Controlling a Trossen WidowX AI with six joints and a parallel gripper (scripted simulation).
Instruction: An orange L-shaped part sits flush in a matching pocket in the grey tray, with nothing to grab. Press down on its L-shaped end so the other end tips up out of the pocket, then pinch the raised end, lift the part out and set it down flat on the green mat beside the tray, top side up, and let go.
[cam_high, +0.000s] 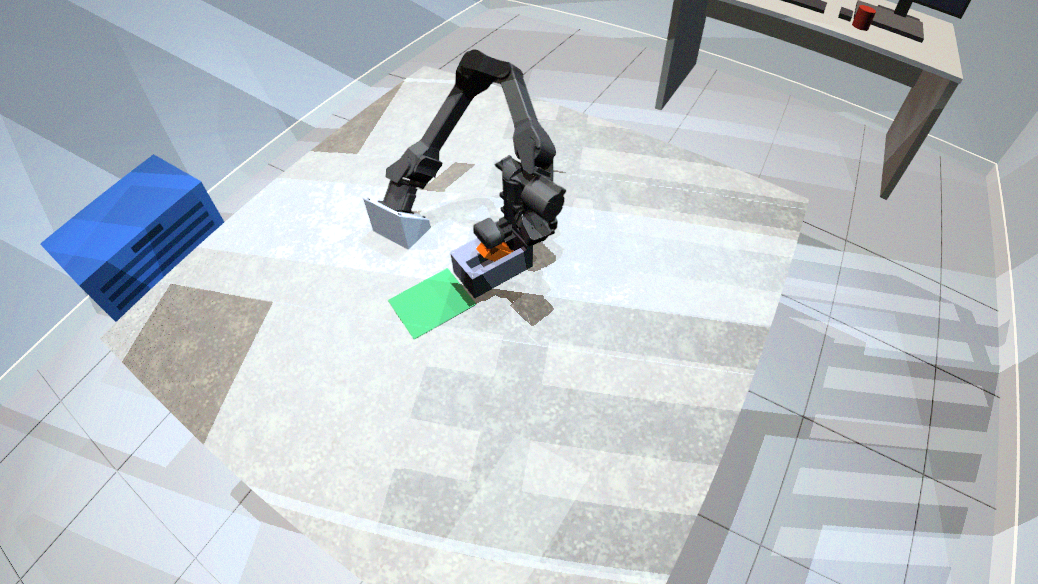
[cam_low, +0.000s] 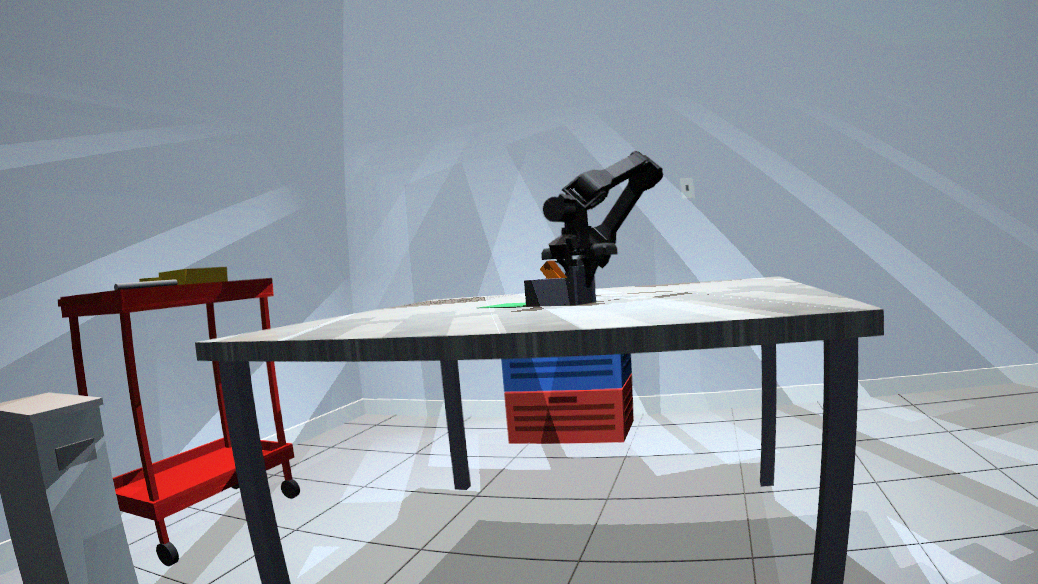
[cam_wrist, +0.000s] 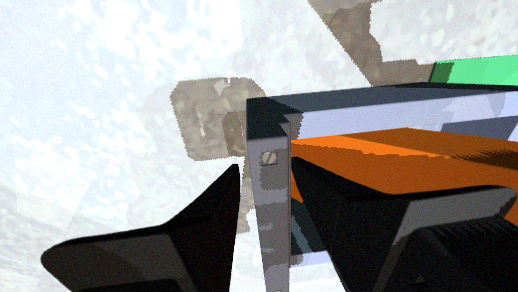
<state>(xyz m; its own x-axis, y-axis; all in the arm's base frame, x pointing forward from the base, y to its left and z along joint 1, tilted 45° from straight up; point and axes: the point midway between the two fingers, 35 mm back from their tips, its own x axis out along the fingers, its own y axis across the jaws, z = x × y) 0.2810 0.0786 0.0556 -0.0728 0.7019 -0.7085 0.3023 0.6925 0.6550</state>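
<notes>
My gripper tip is now 40 mm to the left of the orange L-shaped part, 20 mm past it and 10 mm below it. Also, from my gripper tip: green mat 210 mm to the right, 70 mm behind, 50 mm below.
</notes>
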